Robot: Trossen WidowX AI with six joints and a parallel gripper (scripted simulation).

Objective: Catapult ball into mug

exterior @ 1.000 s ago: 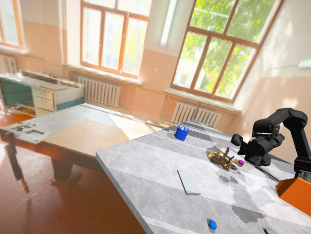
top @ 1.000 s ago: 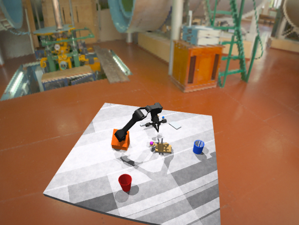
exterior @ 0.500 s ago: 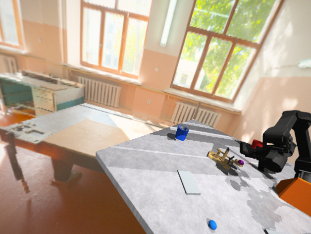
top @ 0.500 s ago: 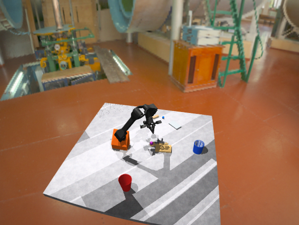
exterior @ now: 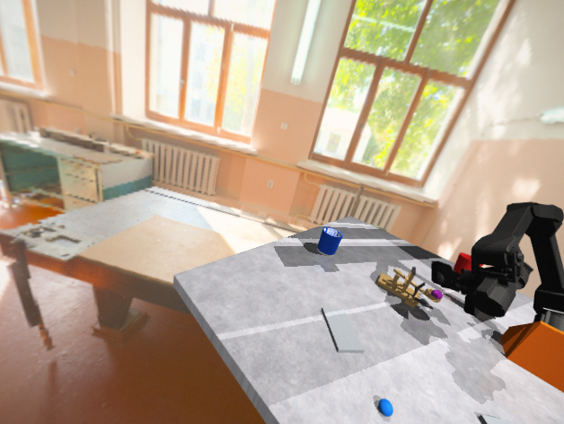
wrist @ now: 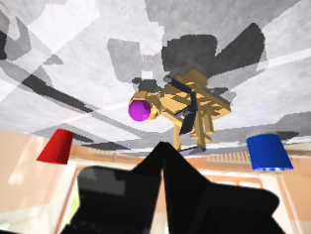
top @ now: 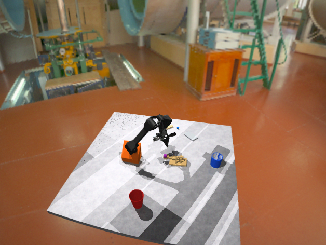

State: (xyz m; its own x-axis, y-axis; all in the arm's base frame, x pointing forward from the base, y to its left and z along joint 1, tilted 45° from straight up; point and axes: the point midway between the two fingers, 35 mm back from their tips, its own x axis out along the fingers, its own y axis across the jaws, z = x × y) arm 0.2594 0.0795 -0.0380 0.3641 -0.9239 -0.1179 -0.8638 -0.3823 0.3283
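Right now the purple ball is 60 mm below my gripper tip, 50 mm to the right of it and 10 mm behind it. From my gripper tip the other things lie so: blue mug 410 mm ahead, 90 mm below, 20 mm to the right; grey flat plate 320 mm to the left, 180 mm ahead, 110 mm below; wooden catapult 70 mm below, 60 mm ahead, 20 mm to the right.
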